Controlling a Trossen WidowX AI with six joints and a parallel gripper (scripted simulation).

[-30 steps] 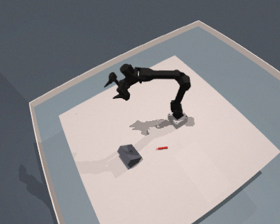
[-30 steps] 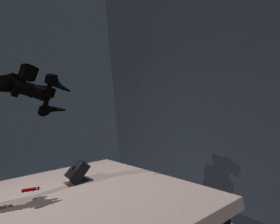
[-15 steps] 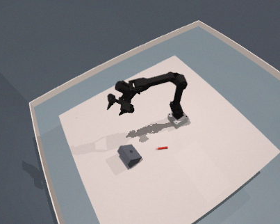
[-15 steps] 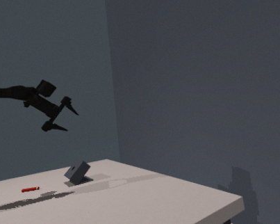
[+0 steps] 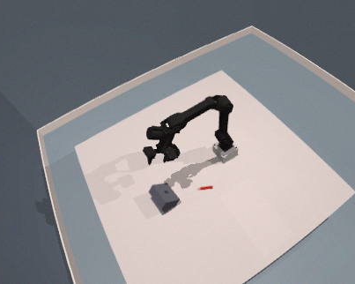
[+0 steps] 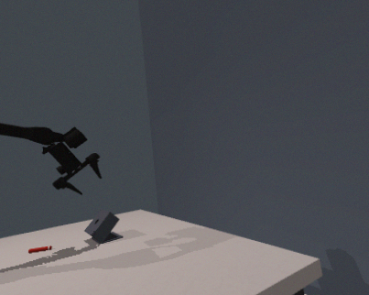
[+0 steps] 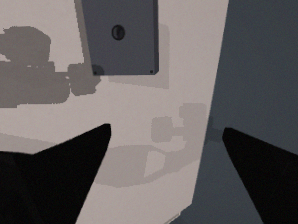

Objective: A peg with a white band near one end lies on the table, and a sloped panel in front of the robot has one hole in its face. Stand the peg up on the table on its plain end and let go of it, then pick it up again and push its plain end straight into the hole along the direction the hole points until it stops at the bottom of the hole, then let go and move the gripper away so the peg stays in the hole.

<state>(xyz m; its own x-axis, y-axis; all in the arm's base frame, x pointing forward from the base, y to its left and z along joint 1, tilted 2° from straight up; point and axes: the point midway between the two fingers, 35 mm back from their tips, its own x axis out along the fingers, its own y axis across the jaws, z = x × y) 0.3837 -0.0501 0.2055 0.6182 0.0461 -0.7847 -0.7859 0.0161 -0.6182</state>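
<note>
The red peg is 23 cm below my gripper tip, 16 cm to the left of it and 16 cm behind it. Also, from my gripper tip: grey sloped panel (18 cm below, 9 cm to the left, 5 cm ahead).
</note>
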